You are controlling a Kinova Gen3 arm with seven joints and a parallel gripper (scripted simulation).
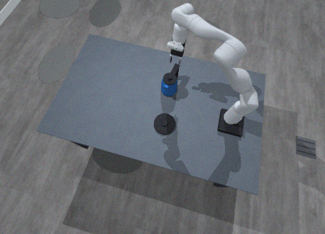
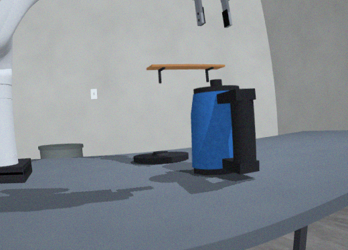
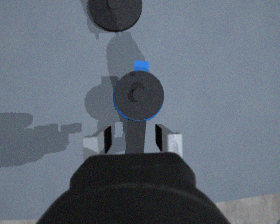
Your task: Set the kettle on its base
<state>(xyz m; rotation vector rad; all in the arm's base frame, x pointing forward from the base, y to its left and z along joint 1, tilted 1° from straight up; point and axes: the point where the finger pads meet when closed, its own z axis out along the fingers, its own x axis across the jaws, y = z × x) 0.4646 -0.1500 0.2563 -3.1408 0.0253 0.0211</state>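
Right now my hand is 10 mm short of the blue kettle, 20 mm to the right of it and 210 mm above it. Also, from my hand: round black base: 30 mm behind, 320 mm to the left, 290 mm below.
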